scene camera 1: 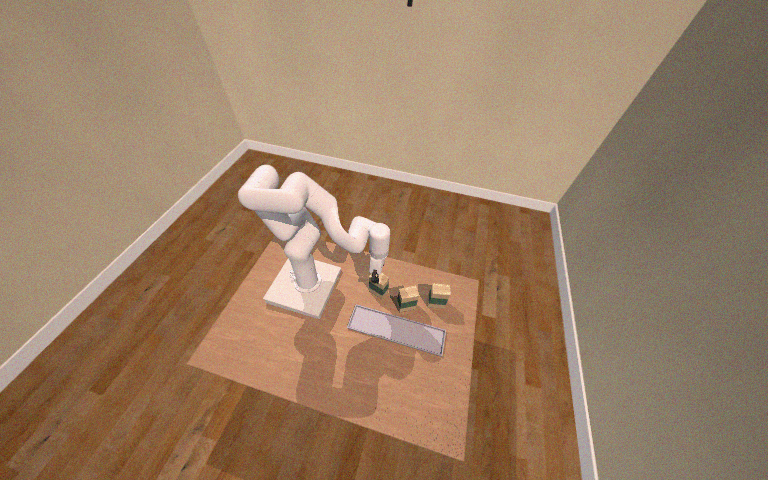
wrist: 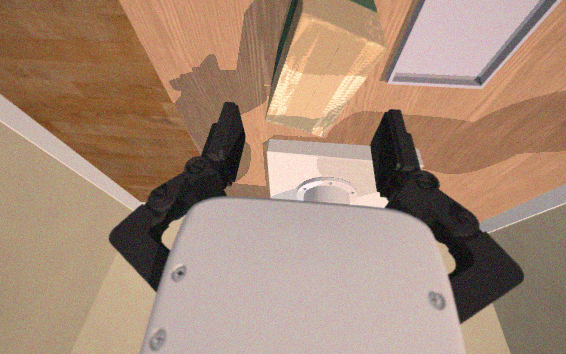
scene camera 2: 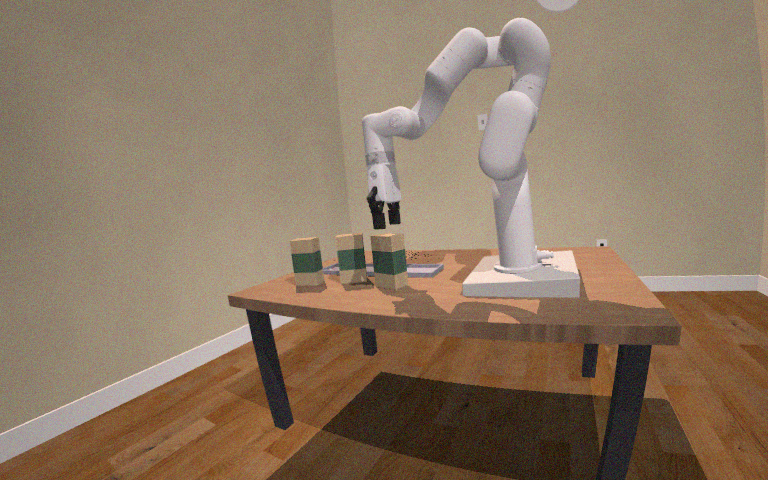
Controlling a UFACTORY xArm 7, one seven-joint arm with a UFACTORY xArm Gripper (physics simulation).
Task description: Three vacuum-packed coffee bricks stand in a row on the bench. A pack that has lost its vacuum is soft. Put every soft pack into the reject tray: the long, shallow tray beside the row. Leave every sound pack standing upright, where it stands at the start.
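Places are measured from the arm's base along level axes (x right, y ahead, z up), in centimetres.
Where they show: gripper, fingertip midpoint: (scene camera 1: 377, 273) (wrist: 308, 123) (scene camera 2: 387, 226); arm's base at its link origin: (scene camera 1: 307, 281) (wrist: 326, 193) (scene camera 2: 518, 266).
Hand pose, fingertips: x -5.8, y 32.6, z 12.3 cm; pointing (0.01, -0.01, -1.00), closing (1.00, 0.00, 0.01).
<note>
Each offset is from my fingertips to the top centre of the thing.
Three tan coffee bricks with green bands stand upright in a row on the bench. The brick nearest the robot base (scene camera 1: 379, 284) (scene camera 2: 388, 261) (wrist: 325, 70) is under my gripper. The middle brick {dx +4.1, dy +14.9, dz -2.2 cm} (scene camera 1: 407, 298) (scene camera 2: 351, 259) and the far brick {dx -1.0, dy +28.0, dz -2.2 cm} (scene camera 1: 439, 294) (scene camera 2: 306, 262) stand beyond it. None of them looks visibly slack; which are soft cannot be told. My gripper (scene camera 2: 386, 220) (wrist: 308, 123) is open and empty, just above the top of the nearest brick. In scene camera 1 its fingers partly cover that brick. The long, shallow reject tray {dx +16.1, dy +13.1, dz -14.9 cm} (scene camera 1: 396, 330) (scene camera 2: 425, 270) (wrist: 450, 40) lies empty beside the row.
The robot's white base plate (scene camera 1: 294, 302) (scene camera 2: 521, 287) (wrist: 320, 167) sits on the wooden bench (scene camera 1: 254, 350) (scene camera 2: 453, 325), on the near-brick side of the row. The arm casts shadows over the bench and part of the tray.
</note>
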